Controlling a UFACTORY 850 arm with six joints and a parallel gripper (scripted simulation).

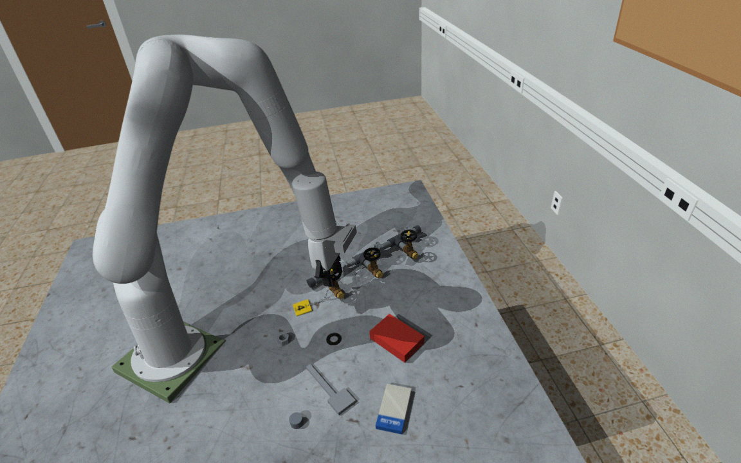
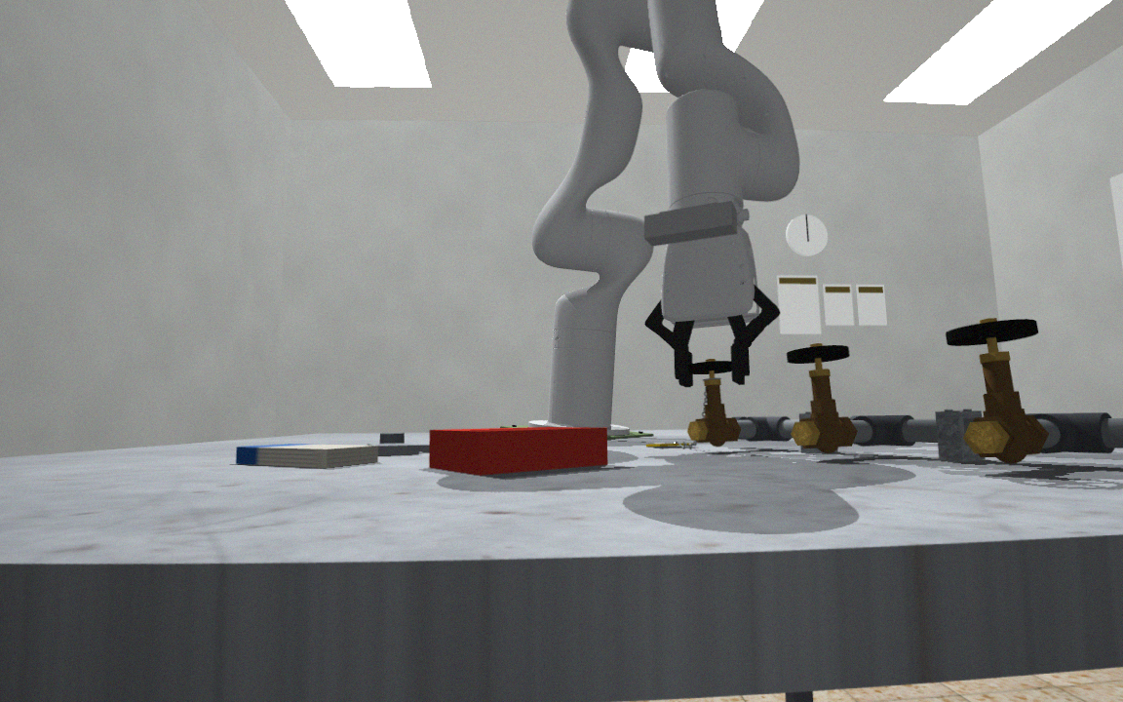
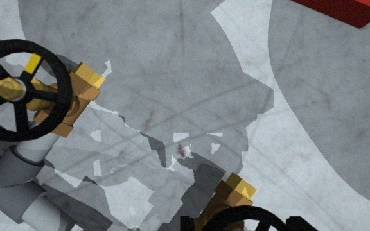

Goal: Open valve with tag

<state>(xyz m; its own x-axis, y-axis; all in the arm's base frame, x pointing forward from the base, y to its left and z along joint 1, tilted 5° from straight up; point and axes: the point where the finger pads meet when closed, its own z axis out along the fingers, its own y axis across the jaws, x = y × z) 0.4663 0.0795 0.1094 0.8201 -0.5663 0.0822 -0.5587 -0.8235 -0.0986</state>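
Now: hand 9 cm past the yellow tag, 9 cm above it and 2 cm to the left of it. From my hand the other things lie so: black washer (16 cm to the right, 9 cm below, 3 cm behind); red block (21 cm to the right, 13 cm ahead, 7 cm below); grey nut (17 cm behind, 12 cm to the right, 8 cm below).
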